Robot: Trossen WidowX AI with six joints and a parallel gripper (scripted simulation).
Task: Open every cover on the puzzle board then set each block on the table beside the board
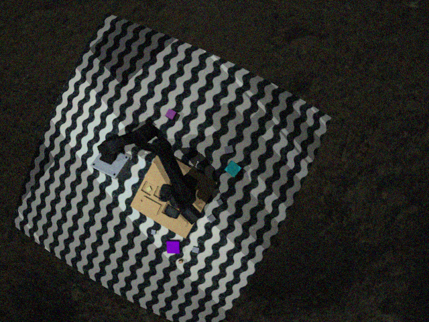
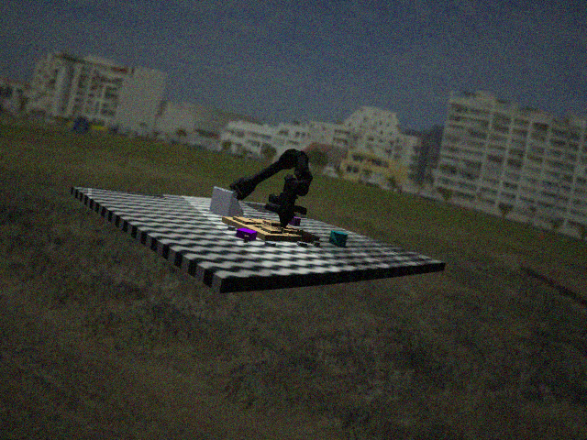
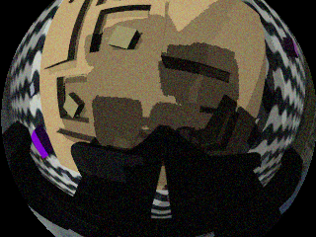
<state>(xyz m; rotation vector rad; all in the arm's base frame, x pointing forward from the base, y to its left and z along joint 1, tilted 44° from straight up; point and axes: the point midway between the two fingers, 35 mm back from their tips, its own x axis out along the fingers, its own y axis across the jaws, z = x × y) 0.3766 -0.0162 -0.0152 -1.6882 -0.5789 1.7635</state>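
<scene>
Now: gripper tip 40 mm to the left of the tan puzzle board and 40 mm past it. From my gripper tip the other things lie so: grey bit (260 mm to the left, 110 mm ahead, 20 mm below); teal block (180 mm to the left, 160 mm ahead); purple block (250 mm to the right, 50 mm ahead, 10 mm below).
</scene>
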